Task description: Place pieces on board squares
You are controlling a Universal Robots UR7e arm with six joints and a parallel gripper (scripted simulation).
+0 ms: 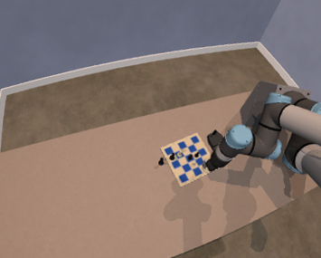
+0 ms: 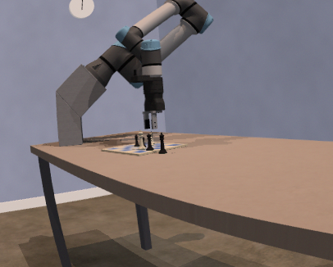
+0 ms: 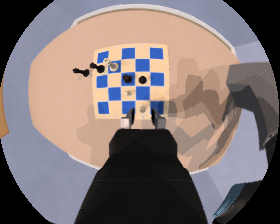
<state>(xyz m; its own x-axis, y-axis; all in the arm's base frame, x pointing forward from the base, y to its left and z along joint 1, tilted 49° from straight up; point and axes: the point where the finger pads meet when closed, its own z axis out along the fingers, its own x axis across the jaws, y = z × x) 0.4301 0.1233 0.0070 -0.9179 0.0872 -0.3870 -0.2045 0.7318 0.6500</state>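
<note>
Right now the white bishop is 50 mm below my hand. Also, from my hand: white king 100 mm ahead, 90 mm to the right, 40 mm below; black king 200 mm ahead, 70 mm to the right, 50 mm below; chessboard 50 mm ahead, 70 mm to the right, 70 mm below.
</note>
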